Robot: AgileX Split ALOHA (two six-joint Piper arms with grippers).
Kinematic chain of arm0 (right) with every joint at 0, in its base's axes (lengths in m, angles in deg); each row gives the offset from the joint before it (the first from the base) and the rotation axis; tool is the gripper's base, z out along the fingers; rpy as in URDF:
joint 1: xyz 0 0 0.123 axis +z
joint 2: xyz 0 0 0 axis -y
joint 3: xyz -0.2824 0 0.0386 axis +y
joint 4: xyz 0.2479 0 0.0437 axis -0.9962 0 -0.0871
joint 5: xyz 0 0 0 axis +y
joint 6: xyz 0.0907 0 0.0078 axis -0.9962 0 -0.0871
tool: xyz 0 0 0 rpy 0 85 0
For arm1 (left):
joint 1: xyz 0 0 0.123 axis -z
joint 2: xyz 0 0 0 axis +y
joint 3: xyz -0.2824 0 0.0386 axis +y
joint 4: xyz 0.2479 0 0.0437 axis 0.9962 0 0.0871
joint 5: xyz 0 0 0 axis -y
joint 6: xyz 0.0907 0 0.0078 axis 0.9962 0 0.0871
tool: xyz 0 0 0 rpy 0 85 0
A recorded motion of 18 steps. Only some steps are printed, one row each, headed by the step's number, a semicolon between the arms.
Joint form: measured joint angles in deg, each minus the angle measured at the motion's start. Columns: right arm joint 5, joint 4, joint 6, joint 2, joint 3, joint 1; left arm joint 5, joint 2, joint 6, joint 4, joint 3, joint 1.
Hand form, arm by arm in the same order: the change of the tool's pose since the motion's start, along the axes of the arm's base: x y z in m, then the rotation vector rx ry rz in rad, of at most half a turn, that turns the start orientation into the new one. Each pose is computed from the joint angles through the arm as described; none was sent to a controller.
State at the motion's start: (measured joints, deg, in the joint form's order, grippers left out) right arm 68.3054 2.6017 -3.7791 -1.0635 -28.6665 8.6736; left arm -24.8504 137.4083 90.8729 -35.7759 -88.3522 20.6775
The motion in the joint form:
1: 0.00 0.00 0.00 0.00 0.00 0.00; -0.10 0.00 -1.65 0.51 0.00 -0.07
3: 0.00 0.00 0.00 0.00 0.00 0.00; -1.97 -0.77 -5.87 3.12 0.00 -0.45
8: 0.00 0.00 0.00 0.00 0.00 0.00; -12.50 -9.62 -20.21 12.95 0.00 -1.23
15: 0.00 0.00 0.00 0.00 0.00 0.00; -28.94 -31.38 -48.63 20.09 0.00 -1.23
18: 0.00 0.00 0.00 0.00 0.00 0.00; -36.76 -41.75 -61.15 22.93 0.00 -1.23
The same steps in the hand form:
1: 0.0000 0.0000 0.0000 0.0000 0.0000 0.0000; 0.0000 0.0008 -0.0002 -0.0028 0.0101 0.0196
3: 0.0000 0.0000 0.0000 0.0000 0.0000 0.0000; -0.0008 0.0044 0.0046 -0.0002 0.0428 0.0467
8: 0.0000 0.0000 0.0000 0.0000 0.0000 0.0000; -0.0086 0.0147 0.0686 0.0123 0.1114 0.1119
15: 0.0000 0.0000 0.0000 0.0000 0.0000 0.0000; -0.0573 0.0336 0.2220 -0.1046 0.1597 0.4160
18: 0.0000 0.0000 0.0000 0.0000 0.0000 0.0000; -0.0978 0.0501 0.2849 -0.1604 0.1745 0.5657

